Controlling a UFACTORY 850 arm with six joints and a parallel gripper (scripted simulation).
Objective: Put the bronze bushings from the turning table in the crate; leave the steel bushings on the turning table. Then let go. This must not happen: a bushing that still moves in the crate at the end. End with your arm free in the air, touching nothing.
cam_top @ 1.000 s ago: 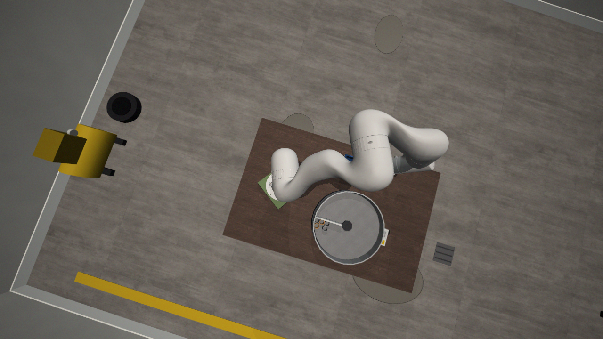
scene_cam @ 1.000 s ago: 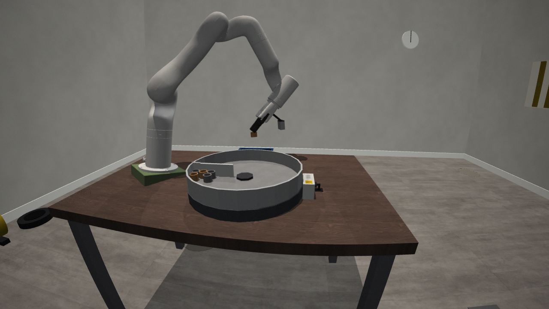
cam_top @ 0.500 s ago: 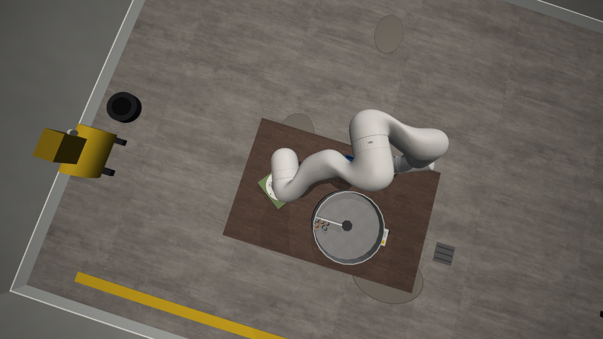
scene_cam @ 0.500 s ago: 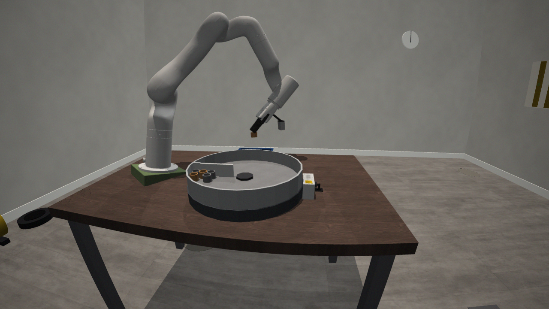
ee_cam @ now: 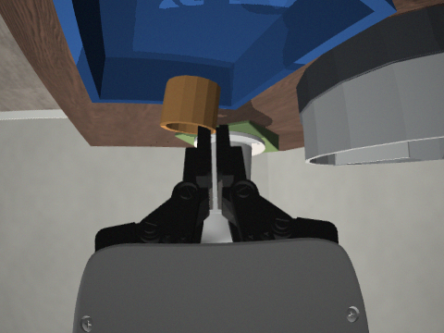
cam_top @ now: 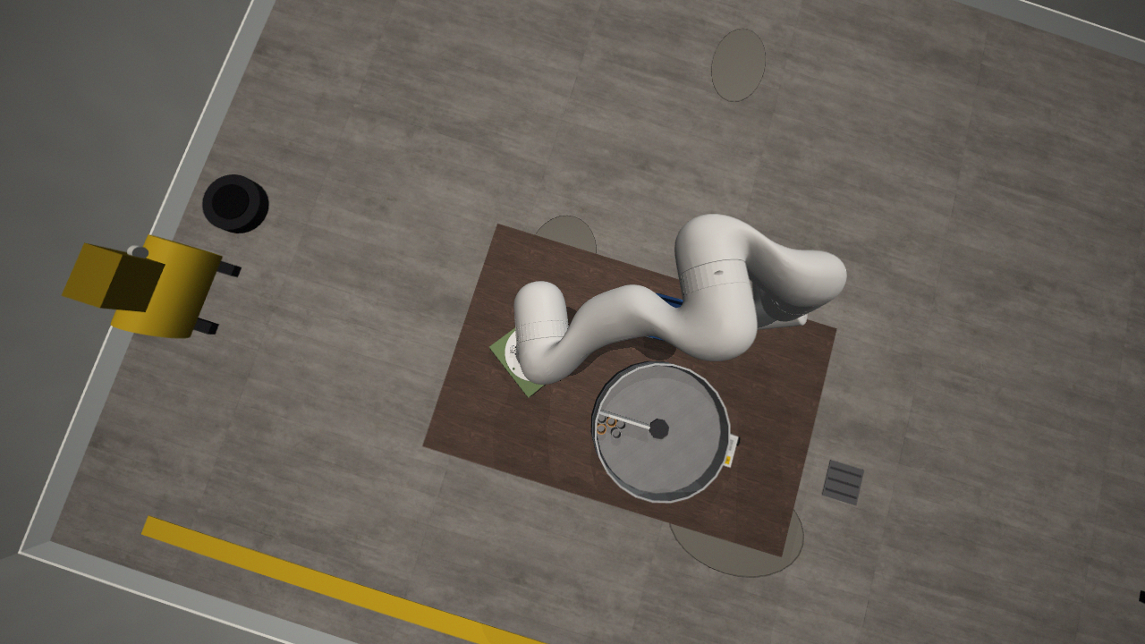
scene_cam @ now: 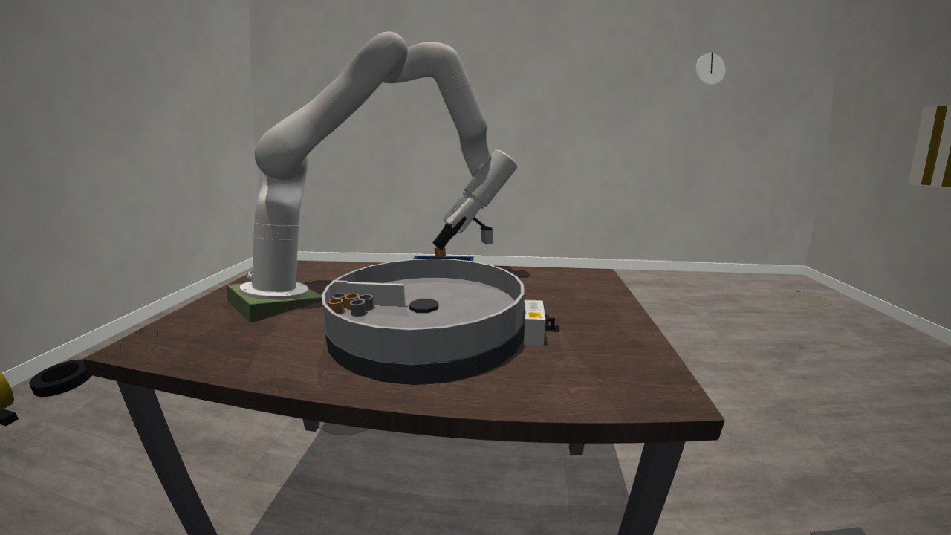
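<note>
My gripper is now 90 mm above the blue crate and 10 mm to the right of it. From my hand the other things lie so: grey turning table (340 mm to the right, 70 mm below, 40 mm behind).
</note>
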